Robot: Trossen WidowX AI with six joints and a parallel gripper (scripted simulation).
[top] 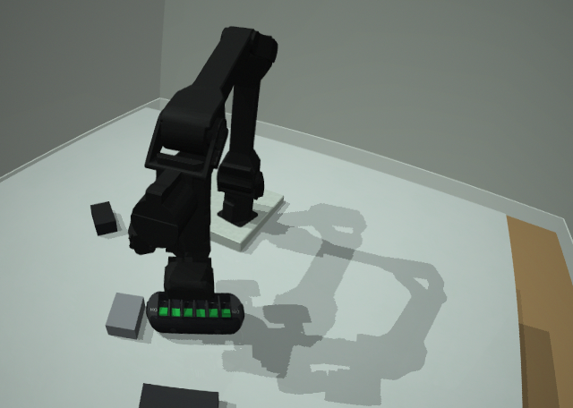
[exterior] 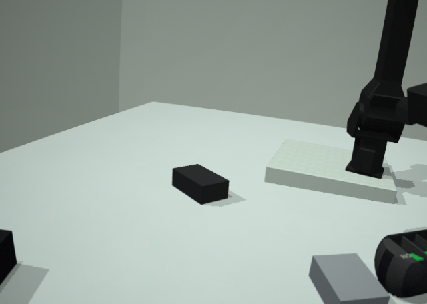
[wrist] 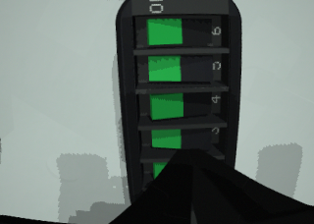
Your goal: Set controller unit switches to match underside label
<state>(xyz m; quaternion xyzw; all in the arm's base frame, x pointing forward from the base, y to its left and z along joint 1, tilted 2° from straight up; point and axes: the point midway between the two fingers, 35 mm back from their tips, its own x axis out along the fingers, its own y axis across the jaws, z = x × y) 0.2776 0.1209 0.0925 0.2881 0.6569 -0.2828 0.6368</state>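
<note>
Now: gripper tip 80 mm short of the grey block, 90 mm to the left of it and 70 mm above it.
</note>
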